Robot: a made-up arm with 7 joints.
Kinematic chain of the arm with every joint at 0, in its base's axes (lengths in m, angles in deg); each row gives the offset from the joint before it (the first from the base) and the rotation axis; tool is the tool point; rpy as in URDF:
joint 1: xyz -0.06 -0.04 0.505 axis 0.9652 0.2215 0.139
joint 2: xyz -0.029 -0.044 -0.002 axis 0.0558 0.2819 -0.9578
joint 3: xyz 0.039 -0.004 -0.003 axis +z
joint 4: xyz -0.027 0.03 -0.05 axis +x
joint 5: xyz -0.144 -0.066 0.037 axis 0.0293 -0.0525 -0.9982
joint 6: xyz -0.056 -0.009 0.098 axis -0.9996 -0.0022 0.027
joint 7: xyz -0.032 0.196 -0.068 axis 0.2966 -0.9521 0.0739
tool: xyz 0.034 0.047 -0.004 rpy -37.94 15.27 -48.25
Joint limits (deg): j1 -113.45..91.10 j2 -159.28..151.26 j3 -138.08..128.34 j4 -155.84..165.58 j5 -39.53..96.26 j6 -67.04..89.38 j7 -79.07..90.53
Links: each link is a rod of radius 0.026 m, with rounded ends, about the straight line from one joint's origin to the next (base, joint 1, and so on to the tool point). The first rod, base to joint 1, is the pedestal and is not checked.
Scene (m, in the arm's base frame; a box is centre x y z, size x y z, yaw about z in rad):
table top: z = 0
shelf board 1: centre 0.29 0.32 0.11 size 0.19 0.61 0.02 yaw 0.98
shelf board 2: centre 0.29 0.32 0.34 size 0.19 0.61 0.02 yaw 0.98
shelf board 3: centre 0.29 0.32 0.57 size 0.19 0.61 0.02 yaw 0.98
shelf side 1: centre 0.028 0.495 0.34 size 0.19 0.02 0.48 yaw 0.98
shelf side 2: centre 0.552 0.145 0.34 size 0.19 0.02 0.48 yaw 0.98
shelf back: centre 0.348 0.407 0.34 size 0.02 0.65 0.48 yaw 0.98
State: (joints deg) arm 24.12 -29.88 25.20 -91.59 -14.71 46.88 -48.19
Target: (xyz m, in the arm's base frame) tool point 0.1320 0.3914 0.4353
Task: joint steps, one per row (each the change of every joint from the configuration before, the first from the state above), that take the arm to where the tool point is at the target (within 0.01 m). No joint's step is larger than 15 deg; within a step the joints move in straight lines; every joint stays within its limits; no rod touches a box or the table.
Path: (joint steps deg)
1: 2.74 1.67 -13.75 0.39 3.77 -7.40 -2.28
2: 2.74 1.67 -13.75 0.40 3.78 -7.39 -2.28
3: 2.75 1.67 -13.76 0.39 3.77 -7.40 -2.28
4: 2.74 1.67 -13.75 0.40 3.77 -7.39 -2.28
5: 2.74 1.68 -13.75 0.39 3.78 -7.40 -2.28
6: 2.74 1.67 -13.75 0.40 3.77 -7.40 -2.28
7: 2.74 1.67 -13.75 0.39 3.78 -7.39 -2.28
8: 2.74 1.67 -13.75 0.40 3.77 -7.40 -2.28
9: 2.75 1.67 -13.76 0.39 3.77 -7.39 -2.28
10: -4.02 1.72 1.36 -9.67 -14.69 -11.84 -2.59
11: -4.02 1.72 1.35 -9.68 -14.70 -11.84 -2.59
12: -4.01 1.72 1.36 -9.67 -14.69 -11.84 -2.59
13: -4.02 1.72 1.36 -9.68 -14.70 -11.84 -2.59

